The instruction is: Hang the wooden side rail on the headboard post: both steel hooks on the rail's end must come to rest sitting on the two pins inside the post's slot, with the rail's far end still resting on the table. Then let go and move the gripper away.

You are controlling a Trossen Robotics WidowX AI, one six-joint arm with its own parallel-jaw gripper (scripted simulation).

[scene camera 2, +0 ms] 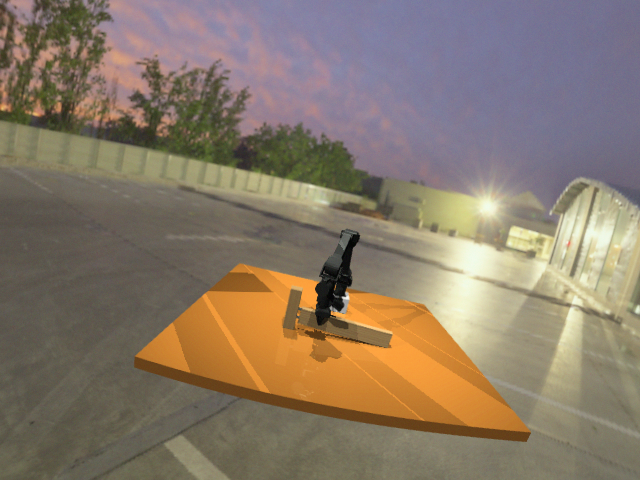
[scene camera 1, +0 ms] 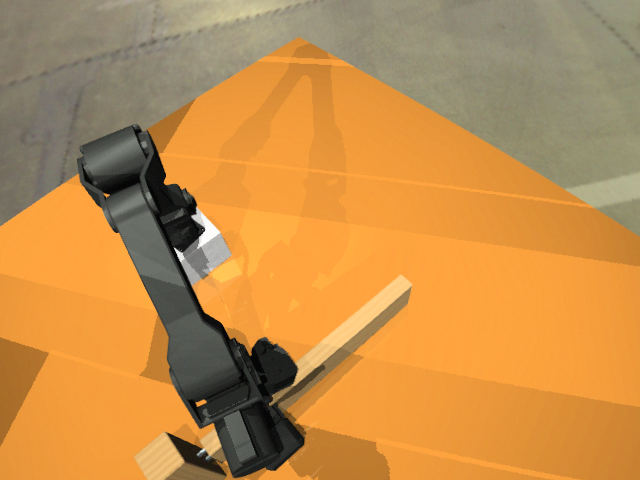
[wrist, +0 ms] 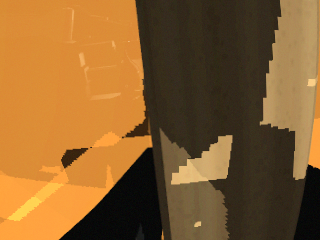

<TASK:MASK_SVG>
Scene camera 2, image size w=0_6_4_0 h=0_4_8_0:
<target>wooden side rail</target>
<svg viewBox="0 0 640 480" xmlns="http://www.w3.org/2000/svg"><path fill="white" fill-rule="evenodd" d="M298 308L301 312L296 317L298 319L297 324L310 326L349 339L356 339L371 345L387 348L394 335L392 331L382 330L331 315L330 318L325 317L321 325L318 326L314 309L304 306Z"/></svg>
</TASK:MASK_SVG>
